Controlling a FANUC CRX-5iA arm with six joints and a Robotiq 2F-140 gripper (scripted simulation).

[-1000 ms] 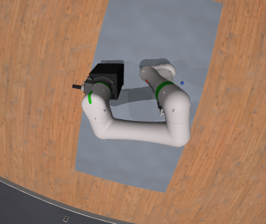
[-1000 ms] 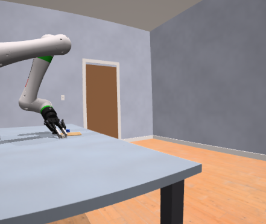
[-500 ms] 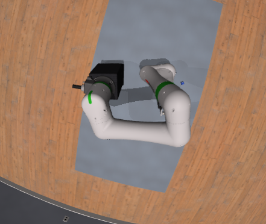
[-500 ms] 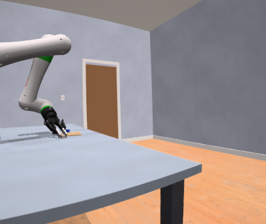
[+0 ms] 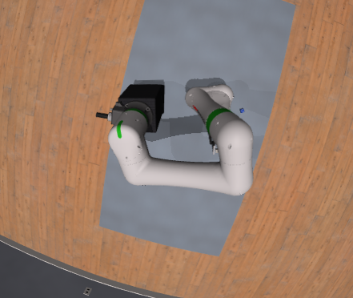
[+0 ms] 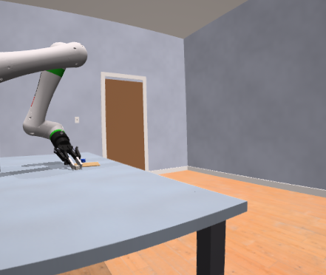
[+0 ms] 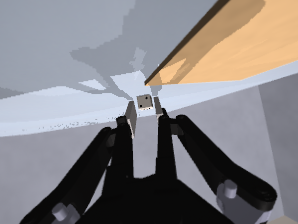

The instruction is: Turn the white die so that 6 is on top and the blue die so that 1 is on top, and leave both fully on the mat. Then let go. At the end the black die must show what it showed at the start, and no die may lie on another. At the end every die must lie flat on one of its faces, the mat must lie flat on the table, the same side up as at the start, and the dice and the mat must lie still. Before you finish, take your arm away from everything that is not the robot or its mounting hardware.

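My hand is 1 cm short of the white die, 2 cm to the left of it and 2 cm above it. Round my hand: blue die: 10 cm ahead, 24 cm to the left, 2 cm below; then black die: 1 cm behind, 20 cm to the left, 2 cm below; then tan mat: 8 cm ahead, 11 cm to the left, 3 cm below.
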